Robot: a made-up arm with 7 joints.
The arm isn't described. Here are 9 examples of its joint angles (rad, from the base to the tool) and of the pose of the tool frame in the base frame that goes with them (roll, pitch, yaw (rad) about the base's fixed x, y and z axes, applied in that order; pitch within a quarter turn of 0, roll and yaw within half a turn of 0; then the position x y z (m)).
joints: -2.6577 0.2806 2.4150 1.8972 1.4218 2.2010 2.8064
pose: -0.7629 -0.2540 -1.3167 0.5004 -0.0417 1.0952
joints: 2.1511 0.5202 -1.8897 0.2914 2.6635 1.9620 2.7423
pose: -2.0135 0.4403 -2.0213 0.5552 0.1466 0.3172
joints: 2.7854 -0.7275 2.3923 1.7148 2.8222 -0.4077 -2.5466
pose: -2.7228 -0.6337 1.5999 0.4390 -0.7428 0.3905
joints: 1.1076 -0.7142 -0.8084 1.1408 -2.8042 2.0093 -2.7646
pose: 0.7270 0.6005 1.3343 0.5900 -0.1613 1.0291
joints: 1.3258 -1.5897 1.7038 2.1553 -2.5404 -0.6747 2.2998
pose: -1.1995 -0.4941 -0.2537 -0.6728 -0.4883 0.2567
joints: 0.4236 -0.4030 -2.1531 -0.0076 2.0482 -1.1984 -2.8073
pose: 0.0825 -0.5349 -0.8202 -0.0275 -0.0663 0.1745
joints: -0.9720 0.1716 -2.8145 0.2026 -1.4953 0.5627 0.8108
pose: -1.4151 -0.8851 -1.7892 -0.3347 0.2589 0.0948
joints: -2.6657 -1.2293 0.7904 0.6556 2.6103 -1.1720 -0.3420
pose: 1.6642 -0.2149 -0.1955 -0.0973 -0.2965 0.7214
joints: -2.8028 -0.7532 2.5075 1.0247 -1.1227 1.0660 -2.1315
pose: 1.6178 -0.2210 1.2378 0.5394 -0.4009 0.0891
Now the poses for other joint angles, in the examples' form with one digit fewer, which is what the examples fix.
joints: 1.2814 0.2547 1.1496 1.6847 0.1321 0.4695 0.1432
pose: 2.596 -0.429 -0.547 -0.554 0.627 0.872
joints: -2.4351 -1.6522 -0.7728 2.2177 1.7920 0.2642 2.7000
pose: 2.590 0.709 -1.983 0.339 0.843 0.848
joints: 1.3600 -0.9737 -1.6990 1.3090 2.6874 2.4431 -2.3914
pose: 0.075 0.802 0.449 0.576 -0.503 0.726
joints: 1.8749 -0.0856 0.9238 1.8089 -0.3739 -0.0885 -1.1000
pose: -1.583 0.369 -0.284 -0.643 0.109 1.155
